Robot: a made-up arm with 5 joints. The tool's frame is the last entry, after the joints.
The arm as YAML. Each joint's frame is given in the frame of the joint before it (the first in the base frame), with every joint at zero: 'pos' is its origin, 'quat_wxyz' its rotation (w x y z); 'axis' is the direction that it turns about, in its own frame. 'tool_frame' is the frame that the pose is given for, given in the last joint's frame.
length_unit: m
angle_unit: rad
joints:
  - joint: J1
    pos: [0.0, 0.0, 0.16]
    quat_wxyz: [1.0, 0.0, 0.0, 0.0]
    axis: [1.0, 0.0, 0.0]
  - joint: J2
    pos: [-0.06, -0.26, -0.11]
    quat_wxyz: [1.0, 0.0, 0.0, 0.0]
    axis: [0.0, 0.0, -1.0]
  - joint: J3
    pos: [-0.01, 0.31, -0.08]
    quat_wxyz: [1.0, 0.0, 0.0, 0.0]
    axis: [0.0, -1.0, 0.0]
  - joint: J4
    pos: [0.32, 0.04, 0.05]
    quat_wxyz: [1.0, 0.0, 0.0, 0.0]
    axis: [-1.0, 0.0, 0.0]
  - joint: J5
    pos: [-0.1, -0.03, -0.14]
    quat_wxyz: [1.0, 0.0, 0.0, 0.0]
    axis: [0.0, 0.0, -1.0]
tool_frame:
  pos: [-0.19, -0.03, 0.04]
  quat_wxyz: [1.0, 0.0, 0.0, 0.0]
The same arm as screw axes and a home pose.
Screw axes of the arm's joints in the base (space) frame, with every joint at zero. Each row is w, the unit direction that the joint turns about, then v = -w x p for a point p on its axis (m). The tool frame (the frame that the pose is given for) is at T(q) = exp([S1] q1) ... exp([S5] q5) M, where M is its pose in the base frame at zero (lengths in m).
S1: w 1 0 0 v 0 0.16 0
S2: w 0 0 -1 v 0.26 -0.06 0
S3: w 0 -1 0 v -0.03 0 0.07
S4: w -1 0 0 v 0 -0.02 0.09
S5: w 0 0 -1 v -0.06 0.15 0
M =
1 0 0 -0.04
0 1 0 0.03
0 0 1 -0.08
0 0 0 1

